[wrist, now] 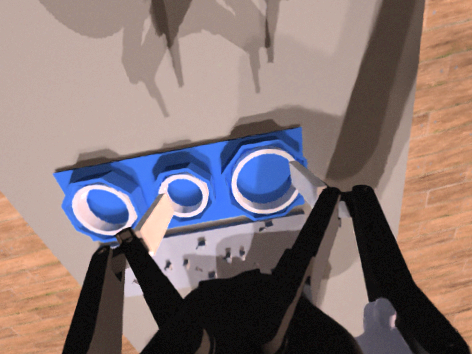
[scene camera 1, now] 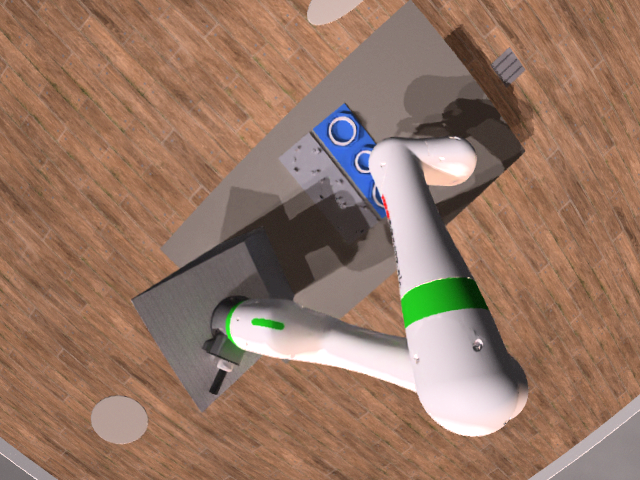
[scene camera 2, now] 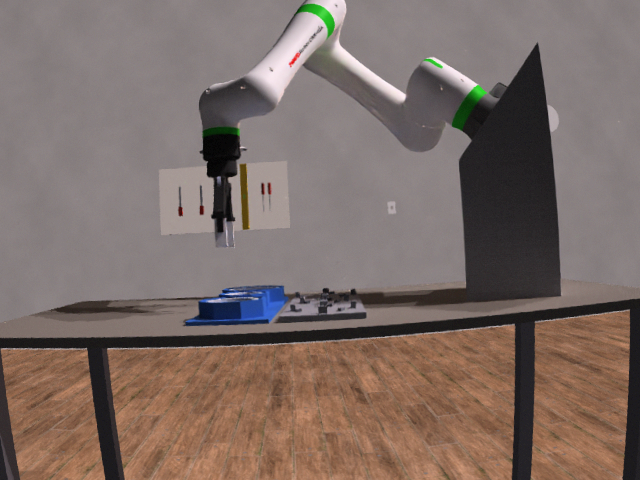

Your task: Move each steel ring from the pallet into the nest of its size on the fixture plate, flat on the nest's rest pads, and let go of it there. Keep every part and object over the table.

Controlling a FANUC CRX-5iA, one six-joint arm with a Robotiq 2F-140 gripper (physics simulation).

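Places are measured from the arm's base along level axes (x up, y back, z right), in millimetres.
Pixels of known places: gripper, fingertip midpoint: [wrist: 229, 188] [scene camera 2: 225, 247]; arm's base at its link origin: [scene camera 1: 235, 321] [scene camera 2: 494, 125].
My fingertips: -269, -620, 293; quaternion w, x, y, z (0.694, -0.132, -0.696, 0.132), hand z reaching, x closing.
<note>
For each thing: its top centre in the pictures, then the offset to it from my fingertips, as dx, dy, dz. "pt": a spot on its surface instead. Level surfaces: height alone.
- largest ring at its top centre: [wrist: 267, 183] [scene camera 2: 254, 288] [scene camera 1: 388, 192] -107, +76, +30
- smallest ring at its top centre: [wrist: 183, 197] [scene camera 2: 243, 293] [scene camera 1: 366, 161] -107, +8, -106
- medium ring at its top centre: [scene camera 2: 232, 300] [wrist: 103, 211] [scene camera 1: 342, 130] -107, -56, -241
- fixture plate at a spot on its surface: [scene camera 2: 356, 314] pt -138, +128, -419
- table at its surface level: dx -147
The blue pallet [scene camera 1: 345, 108] [scene camera 2: 193, 321] [wrist: 292, 136] holds three pale steel rings on raised blocks. The largest ring [scene camera 1: 374, 193] [wrist: 237, 187] is at the right in the wrist view and partly hidden by the arm in scene camera 1. The smallest ring [scene camera 1: 356, 161] [wrist: 205, 195] is in the middle. The medium ring [scene camera 1: 330, 131] [wrist: 84, 212] is at the other end. The fixture plate [scene camera 1: 289, 156] [scene camera 2: 356, 314] [wrist: 150, 280], with small dark pads and posts, lies beside the pallet. My gripper [scene camera 2: 224, 245] [wrist: 229, 188] is open and empty, high above the pallet. Scene camera 1 hides it behind the arm.
The tall dark grey pedestal [scene camera 1: 191, 304] [scene camera 2: 509, 206] that carries the arm stands at the table's other end, past the fixture plate. The arm's shadow falls across part of the fixture plate and the table [scene camera 1: 382, 51] [scene camera 2: 413, 312] [wrist: 75, 100].
</note>
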